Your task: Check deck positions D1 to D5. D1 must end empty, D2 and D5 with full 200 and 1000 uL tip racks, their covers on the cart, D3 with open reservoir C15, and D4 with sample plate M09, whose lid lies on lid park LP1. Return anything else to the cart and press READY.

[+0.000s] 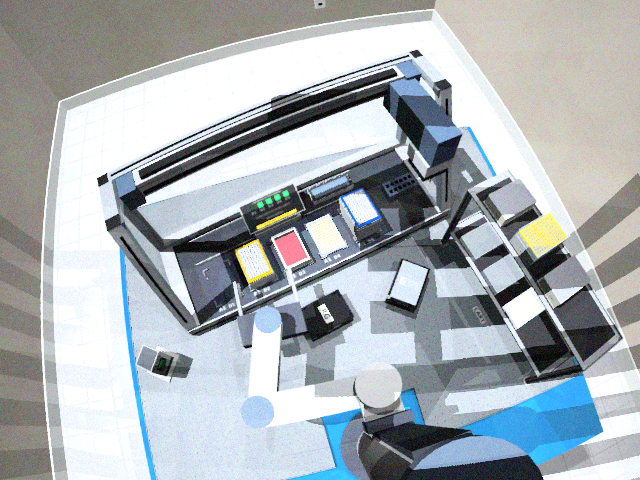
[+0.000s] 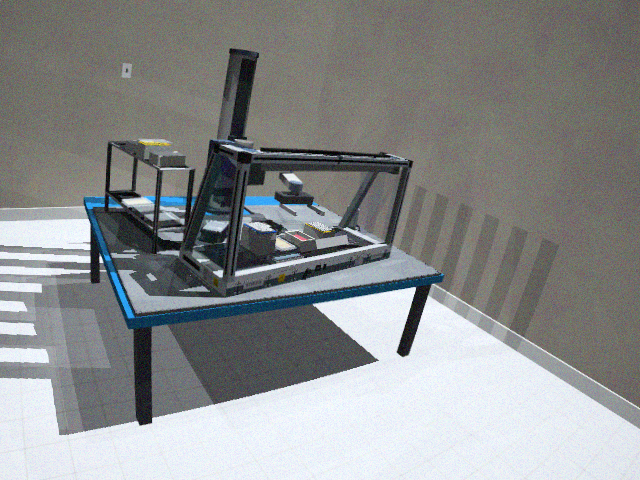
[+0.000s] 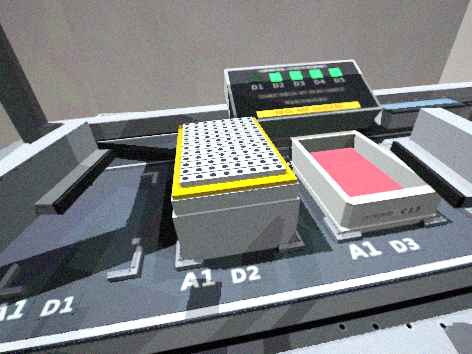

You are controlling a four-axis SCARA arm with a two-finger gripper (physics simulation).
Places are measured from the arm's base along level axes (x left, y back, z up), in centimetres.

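Pixels of known places: gripper, fingertip midpoint: (image 1: pixel 261 276) (image 2: pixel 310 214) (image 3: pixel 248 133).
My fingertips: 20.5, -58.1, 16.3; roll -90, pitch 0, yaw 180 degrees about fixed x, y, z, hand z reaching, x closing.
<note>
Behind a point stands the place of what it marks, as x, y, z.
My gripper (image 1: pixel 264 276) @[20.5, -58.1, 16.3] (image 2: pixel 302 210) @[20.5, -58.1, 16.3] (image 3: pixel 248 133) @[20.5, -58.1, 16.3] is open and empty, its fingers either side of the yellow-rimmed tip rack (image 1: pixel 254 261) @[22.1, -64.9, 12.5] (image 2: pixel 319 227) (image 3: pixel 230 155) @[21.8, -62.9, 12.6] at D2. The rack's white top shows full rows of dark dots. D1 (image 3: pixel 75 215) @[37.3, -63.8, 6.1] is bare between its corner brackets. The open reservoir C15 (image 1: pixel 291 248) @[10.0, -68.2, 7.4] (image 2: pixel 299 236) @[13.0, -63.3, 7.0] (image 3: pixel 357 172) @[9.3, -68.1, 7.4] with red liquid sits at D3. A cream plate (image 1: pixel 325 236) @[-1.6, -69.3, 7.2] is at D4, its label unreadable. A blue-rimmed tip rack (image 1: pixel 360 208) (image 2: pixel 259 237) stands at D5. A pale-blue flat piece (image 1: pixel 329 187) @[-7.8, -86.2, 8.3] (image 3: pixel 425 106) @[-8.1, -85.3, 8.4] lies in a holder behind.
The display (image 1: pixel 272 207) @[12.6, -81.5, 12.9] (image 3: pixel 302 92) @[12.8, -80.6, 12.4] shows D1 dark, D2 to D5 green. The two-level cart (image 1: pixel 458 223) @[-44.6, -59.7, 11.6] (image 2: pixel 158 211) @[-54.7, -61.9, 19.6] holds a yellow-topped rack (image 1: pixel 542 235) @[-51.2, -38.1, 43.3] (image 2: pixel 155 147) @[-53.1, -43.1, 41.3] and grey boxes. A black RG box (image 1: pixel 338 304) @[0.5, -46.4, 6.3], a white-topped black tray (image 1: pixel 408 283) @[-22.4, -46.5, 7.1] and a button box (image 1: pixel 149 358) @[60.9, -41.9, 14.3] stand on the table.
</note>
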